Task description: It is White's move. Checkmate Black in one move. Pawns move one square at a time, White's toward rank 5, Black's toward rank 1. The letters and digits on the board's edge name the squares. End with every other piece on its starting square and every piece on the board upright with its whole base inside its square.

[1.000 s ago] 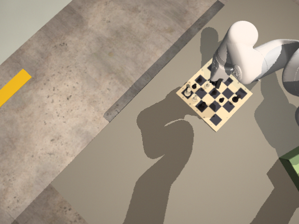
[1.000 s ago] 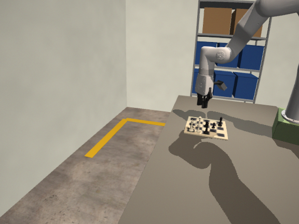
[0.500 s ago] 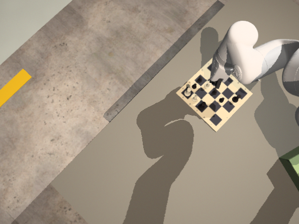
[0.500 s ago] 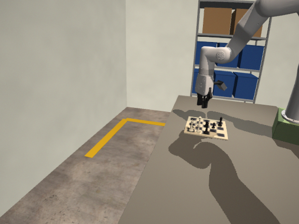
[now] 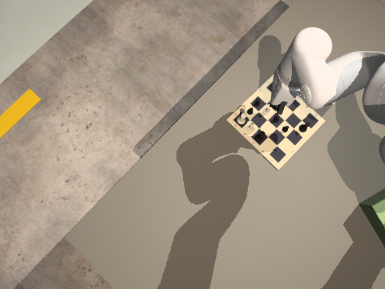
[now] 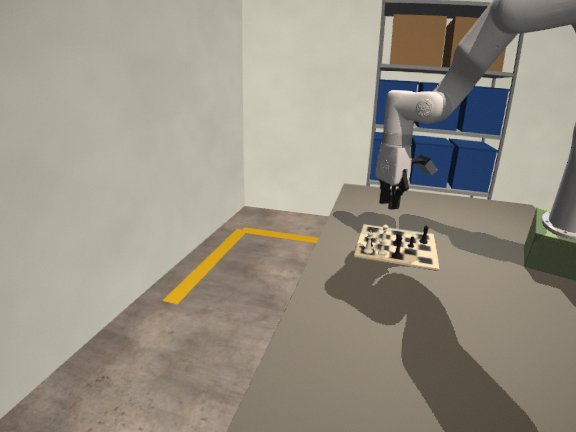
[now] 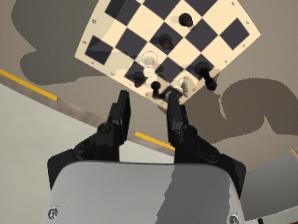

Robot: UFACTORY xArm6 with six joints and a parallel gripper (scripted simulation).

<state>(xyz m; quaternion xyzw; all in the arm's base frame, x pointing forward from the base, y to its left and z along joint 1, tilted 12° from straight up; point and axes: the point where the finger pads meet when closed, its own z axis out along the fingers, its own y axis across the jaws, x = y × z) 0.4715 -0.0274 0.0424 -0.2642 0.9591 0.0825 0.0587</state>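
Now: the chessboard 40 mm behind my hand and 130 mm below it.
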